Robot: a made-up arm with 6 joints. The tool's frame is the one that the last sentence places. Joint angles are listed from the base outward.
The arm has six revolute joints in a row. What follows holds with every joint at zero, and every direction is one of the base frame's. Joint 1 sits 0.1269 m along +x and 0.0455 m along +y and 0.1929 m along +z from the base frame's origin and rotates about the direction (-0.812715, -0.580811, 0.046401). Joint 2 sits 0.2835 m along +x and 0.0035 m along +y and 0.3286 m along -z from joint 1 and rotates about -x. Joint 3 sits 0.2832 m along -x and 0.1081 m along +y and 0.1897 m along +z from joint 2 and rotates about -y. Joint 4 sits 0.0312 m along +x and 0.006 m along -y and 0.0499 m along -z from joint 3 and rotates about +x. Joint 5 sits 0.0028 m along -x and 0.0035 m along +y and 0.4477 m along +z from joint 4 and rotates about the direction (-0.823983, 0.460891, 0.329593). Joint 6 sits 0.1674 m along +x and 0.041 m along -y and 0.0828 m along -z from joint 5 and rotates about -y. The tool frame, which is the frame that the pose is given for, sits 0.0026 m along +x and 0.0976 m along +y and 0.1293 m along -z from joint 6; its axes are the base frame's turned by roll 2.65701, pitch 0.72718 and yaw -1.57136 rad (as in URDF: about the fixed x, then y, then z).
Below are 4 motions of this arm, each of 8 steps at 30 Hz.
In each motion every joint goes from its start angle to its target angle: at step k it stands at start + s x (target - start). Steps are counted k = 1, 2, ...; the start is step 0. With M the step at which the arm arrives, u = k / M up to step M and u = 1 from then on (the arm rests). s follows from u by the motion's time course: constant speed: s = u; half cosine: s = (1 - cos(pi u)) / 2; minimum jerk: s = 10 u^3 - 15 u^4 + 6 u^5.
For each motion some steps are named. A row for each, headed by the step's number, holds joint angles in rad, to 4 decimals.
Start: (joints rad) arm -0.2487 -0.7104 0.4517 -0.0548 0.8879 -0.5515
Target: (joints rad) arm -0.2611 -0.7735 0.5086 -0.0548 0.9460 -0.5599
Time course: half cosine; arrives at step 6
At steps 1, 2, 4, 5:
1: -0.2495 -0.7146 0.4555 -0.0548 0.8918 -0.5521
2: -0.2518 -0.7262 0.4659 -0.0548 0.9024 -0.5536
4: -0.2580 -0.7577 0.4944 -0.0548 0.9315 -0.5578
5: -0.2603 -0.7693 0.5048 -0.0548 0.9421 -0.5593

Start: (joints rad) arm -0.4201 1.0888 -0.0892 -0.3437 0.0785 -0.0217
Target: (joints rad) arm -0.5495 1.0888 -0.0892 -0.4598 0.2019 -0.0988
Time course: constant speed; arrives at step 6
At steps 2, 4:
2: -0.4632 1.0888 -0.0892 -0.3824 0.1196 -0.0474
4: -0.5064 1.0888 -0.0892 -0.4211 0.1608 -0.0731

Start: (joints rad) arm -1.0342 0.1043 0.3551 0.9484 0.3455 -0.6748
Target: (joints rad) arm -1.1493 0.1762 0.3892 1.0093 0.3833 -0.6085
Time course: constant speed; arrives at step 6
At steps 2, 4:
2: -1.0726 0.1283 0.3665 0.9687 0.3581 -0.6527
4: -1.1109 0.1522 0.3778 0.9890 0.3707 -0.6306

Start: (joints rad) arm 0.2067 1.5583 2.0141 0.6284 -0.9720 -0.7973
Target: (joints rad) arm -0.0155 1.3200 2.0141 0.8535 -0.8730 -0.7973
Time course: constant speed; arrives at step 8
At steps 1, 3, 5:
1: 0.1789 1.5285 2.0141 0.6565 -0.9596 -0.7973
3: 0.1234 1.4689 2.0141 0.7128 -0.9349 -0.7973
5: 0.0678 1.4094 2.0141 0.7691 -0.9101 -0.7973

